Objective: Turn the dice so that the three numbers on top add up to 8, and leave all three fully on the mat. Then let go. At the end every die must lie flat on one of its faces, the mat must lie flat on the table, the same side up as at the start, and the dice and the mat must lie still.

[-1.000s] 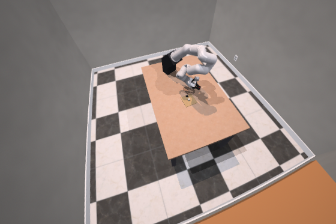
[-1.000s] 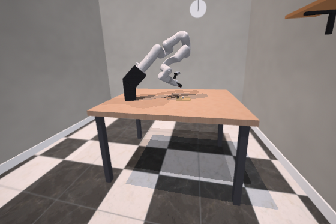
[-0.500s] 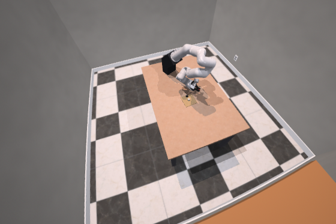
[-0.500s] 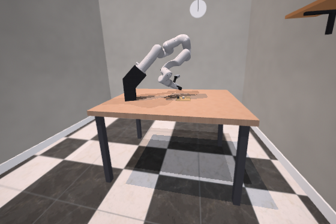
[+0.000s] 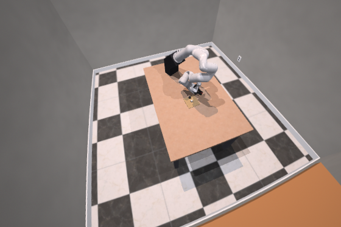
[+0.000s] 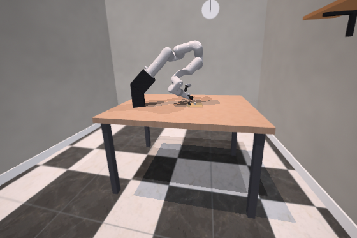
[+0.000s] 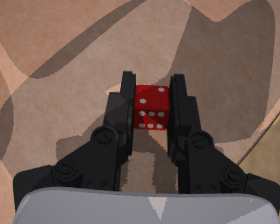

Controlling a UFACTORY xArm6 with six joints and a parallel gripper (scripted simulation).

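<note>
Now: hand 1 cm to the right of the red die and 1 cm above it. Also, from my hand: white die: 11 cm to the right, 8 cm ahead, 3 cm below; tan mat: 11 cm to the right, 8 cm ahead, 4 cm below.
</note>
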